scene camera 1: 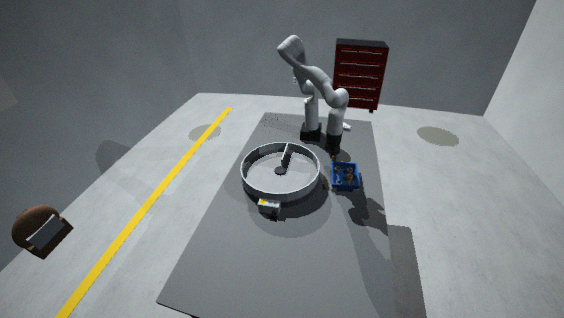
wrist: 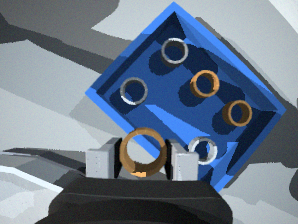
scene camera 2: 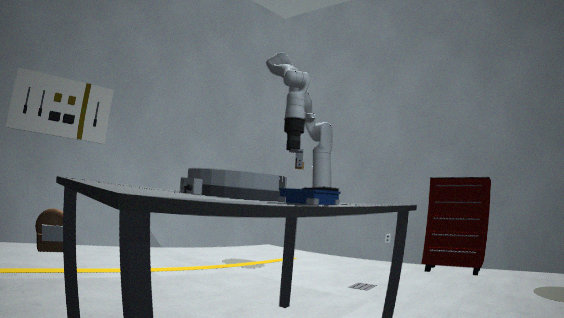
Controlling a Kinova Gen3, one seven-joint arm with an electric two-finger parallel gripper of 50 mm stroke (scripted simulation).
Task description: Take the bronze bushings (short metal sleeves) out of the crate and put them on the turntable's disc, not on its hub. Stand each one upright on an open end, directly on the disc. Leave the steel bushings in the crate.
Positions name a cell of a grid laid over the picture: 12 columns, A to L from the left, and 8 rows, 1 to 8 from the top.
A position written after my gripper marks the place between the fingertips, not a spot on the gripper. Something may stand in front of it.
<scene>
In view: my gripper (wrist: F6), a crate (wrist: G4) and a turntable (scene camera 1: F5).
</scene>
